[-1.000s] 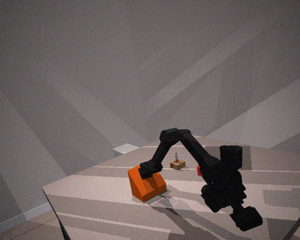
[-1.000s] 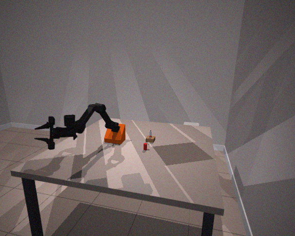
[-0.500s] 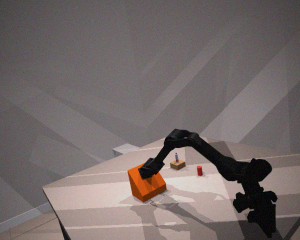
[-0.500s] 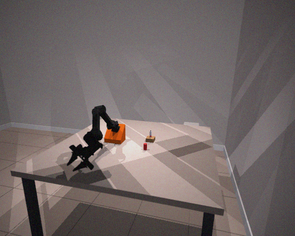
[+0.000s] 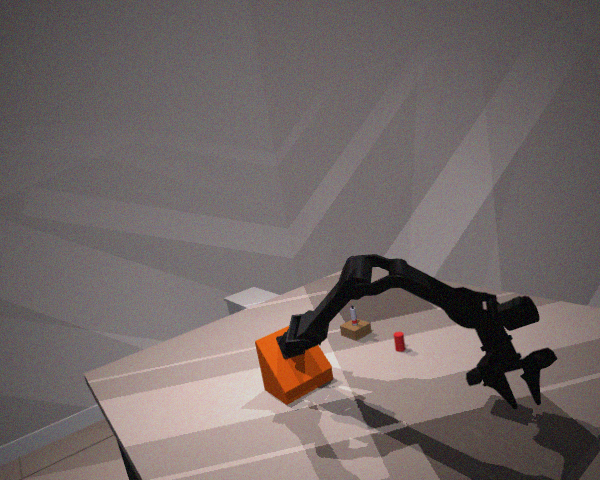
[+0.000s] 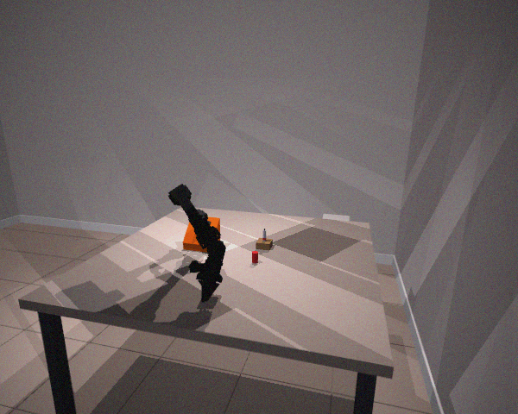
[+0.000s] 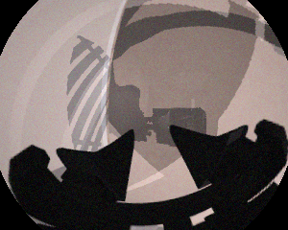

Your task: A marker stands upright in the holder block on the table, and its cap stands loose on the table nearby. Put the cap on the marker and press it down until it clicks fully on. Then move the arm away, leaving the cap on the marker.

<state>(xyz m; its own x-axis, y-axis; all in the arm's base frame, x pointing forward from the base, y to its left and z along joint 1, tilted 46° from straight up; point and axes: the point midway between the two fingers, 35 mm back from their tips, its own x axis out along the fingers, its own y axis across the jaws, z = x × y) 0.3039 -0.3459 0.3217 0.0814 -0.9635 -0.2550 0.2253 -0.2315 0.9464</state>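
Now: the red marker cap 20 mm ahead of my gripper tip and 420 mm to the left of it. From my gripper tip the other things lie so: holder block (10 mm behind, 610 mm to the left, 10 mm below).
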